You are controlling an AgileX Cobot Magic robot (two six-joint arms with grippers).
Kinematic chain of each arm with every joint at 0, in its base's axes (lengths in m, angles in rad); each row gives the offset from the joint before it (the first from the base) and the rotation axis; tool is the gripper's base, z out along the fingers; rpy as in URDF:
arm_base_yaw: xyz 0 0 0.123 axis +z
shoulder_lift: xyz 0 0 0 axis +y
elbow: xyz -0.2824 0 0.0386 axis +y
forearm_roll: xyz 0.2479 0 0.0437 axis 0.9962 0 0.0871
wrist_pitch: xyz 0 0 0 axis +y
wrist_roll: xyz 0.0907 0 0.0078 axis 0.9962 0 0.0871
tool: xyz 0 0 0 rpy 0 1.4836 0
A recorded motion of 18 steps. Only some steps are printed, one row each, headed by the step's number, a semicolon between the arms.
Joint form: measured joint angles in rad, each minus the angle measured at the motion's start. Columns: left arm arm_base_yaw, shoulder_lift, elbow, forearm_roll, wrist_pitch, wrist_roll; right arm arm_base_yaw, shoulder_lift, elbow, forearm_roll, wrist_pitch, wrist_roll.
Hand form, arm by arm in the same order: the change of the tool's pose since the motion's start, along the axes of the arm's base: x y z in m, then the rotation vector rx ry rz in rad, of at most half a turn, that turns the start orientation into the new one. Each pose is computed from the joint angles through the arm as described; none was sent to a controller.
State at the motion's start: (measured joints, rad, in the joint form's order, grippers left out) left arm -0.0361 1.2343 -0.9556 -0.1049 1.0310 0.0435; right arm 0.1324 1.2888 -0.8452 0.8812 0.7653 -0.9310
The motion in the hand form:
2: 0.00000 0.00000 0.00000 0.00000 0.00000 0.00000; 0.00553 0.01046 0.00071 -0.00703 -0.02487 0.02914
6: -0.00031 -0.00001 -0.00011 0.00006 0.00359 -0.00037; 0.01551 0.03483 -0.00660 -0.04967 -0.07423 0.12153
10: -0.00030 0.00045 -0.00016 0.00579 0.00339 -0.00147; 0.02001 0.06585 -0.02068 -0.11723 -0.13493 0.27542
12: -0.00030 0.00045 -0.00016 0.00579 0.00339 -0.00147; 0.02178 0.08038 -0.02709 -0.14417 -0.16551 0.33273
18: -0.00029 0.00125 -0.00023 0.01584 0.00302 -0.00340; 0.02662 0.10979 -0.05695 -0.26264 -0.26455 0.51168
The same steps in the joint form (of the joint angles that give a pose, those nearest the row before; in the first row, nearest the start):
2: 0.0000 0.0000 0.0000 0.0000 0.0000 0.0000; 0.0426 0.0258 -0.0222 0.0061 -0.0299 -0.0156
6: 0.0000 0.0000 0.0000 0.0000 0.0036 0.0000; 0.1354 0.0946 -0.0555 0.0103 -0.0925 -0.0853
10: 0.0000 0.0000 0.0000 0.0058 0.0036 0.0000; 0.2432 0.1747 -0.0827 0.0107 -0.1435 -0.2064
12: 0.0000 0.0000 0.0000 0.0058 0.0036 0.0000; 0.2915 0.2119 -0.0968 0.0129 -0.1756 -0.2538
18: 0.0000 0.0000 0.0000 0.0161 0.0036 0.0000; 0.3843 0.3249 -0.1110 0.0188 -0.2650 -0.4629

